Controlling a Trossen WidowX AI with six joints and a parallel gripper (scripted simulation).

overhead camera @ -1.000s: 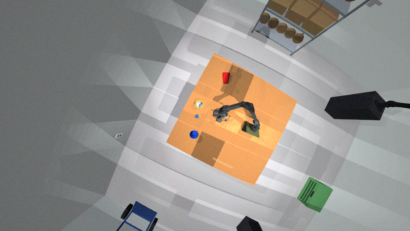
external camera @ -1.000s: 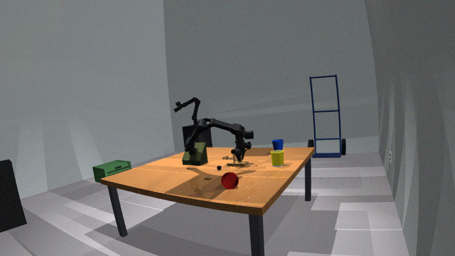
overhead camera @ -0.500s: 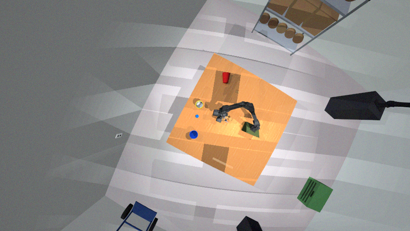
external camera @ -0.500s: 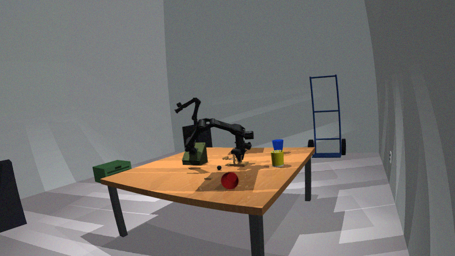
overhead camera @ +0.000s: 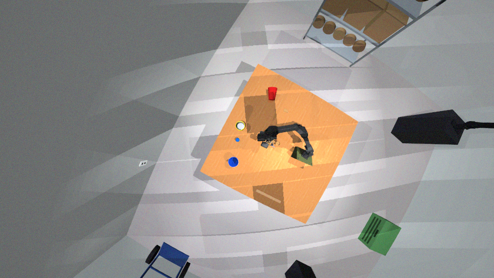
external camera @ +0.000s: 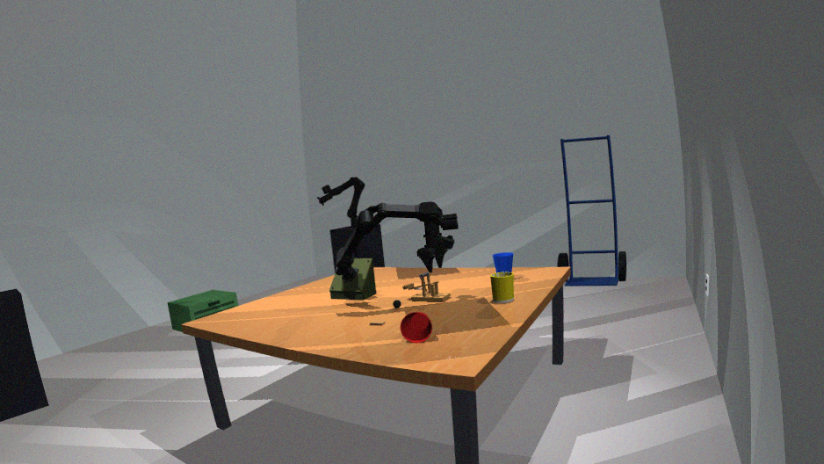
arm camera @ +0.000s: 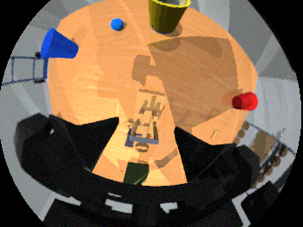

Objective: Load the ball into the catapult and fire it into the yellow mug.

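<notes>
Right now the dark ball is 16 cm to the right of my gripper tip, 10 cm below it and 9 cm behind it. From my gripper tip the other things lie so: blue ball (22 cm ahead, 17 cm to the left, 10 cm below); wooden catapult (7 cm below, 7 cm behind, 1 cm to the left); yellow mug (27 cm ahead, 9 cm below, 4 cm to the left).
</notes>
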